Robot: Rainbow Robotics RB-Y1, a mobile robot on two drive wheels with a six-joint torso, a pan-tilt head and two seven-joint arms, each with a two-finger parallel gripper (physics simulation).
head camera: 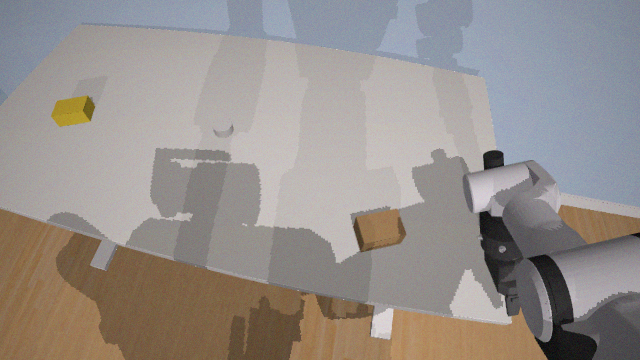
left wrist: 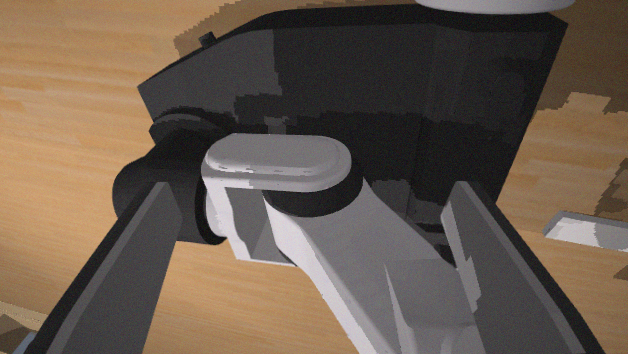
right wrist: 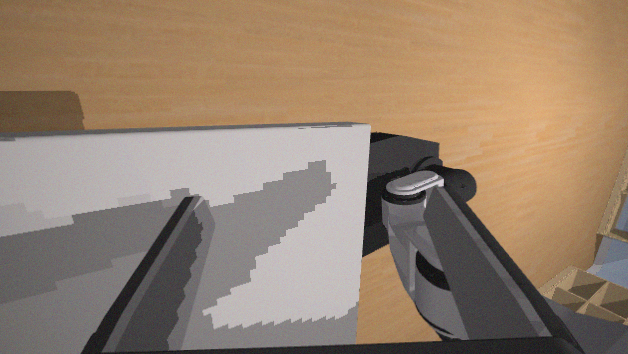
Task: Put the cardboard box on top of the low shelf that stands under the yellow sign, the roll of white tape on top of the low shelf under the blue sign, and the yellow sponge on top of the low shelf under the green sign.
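Places are measured from the robot's base along level axes (x back, y up, z left), in centimetres.
Where they show: left gripper, fingertip midpoint: (left wrist: 313,200); right gripper, fingertip midpoint: (head camera: 503,293) (right wrist: 318,205).
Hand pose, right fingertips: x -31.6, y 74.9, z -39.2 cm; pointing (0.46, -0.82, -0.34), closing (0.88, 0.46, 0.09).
Observation:
After its pixels a point has its place.
The brown cardboard box (head camera: 379,231) {x -43.7, y 77.1, z -13.2 cm} sits on the white table, toward its near right part in the head view. The white tape roll (head camera: 223,131) {x -69.7, y 74.4, z 23.7 cm} stands left of the middle and blends into the table top. The yellow sponge (head camera: 73,111) {x -73.7, y 76.6, z 68.2 cm} lies at the far left. My right gripper (right wrist: 318,205) {x -31.6, y 75.0, z -39.2 cm} is open and empty, over the table's near right corner, to the right of the box and apart from it. My left gripper (left wrist: 313,200) {x 16.2, y 51.9, z 25.1 cm} is open and empty, with my own base and arm behind its fingers. The low shelves and the coloured signs do not show.
The white table (head camera: 330,125) {x -75.3, y 72.1, z -3.1 cm} (right wrist: 310,280) {x -31.6, y 72.1, z -32.7 cm} has its near edge toward me, with white legs (head camera: 382,322) below. A blue wall (head camera: 565,100) {x -103.0, y 65.5, z -91.0 cm} stands behind it. A light wooden unit with compartments (right wrist: 573,272) {x 324.9, y 7.7, z 207.3 cm} shows partly at the lower right of the right wrist view. Wooden floor (right wrist: 250,65) {x -12.8, y 0.1, z -52.6 cm} surrounds my base.

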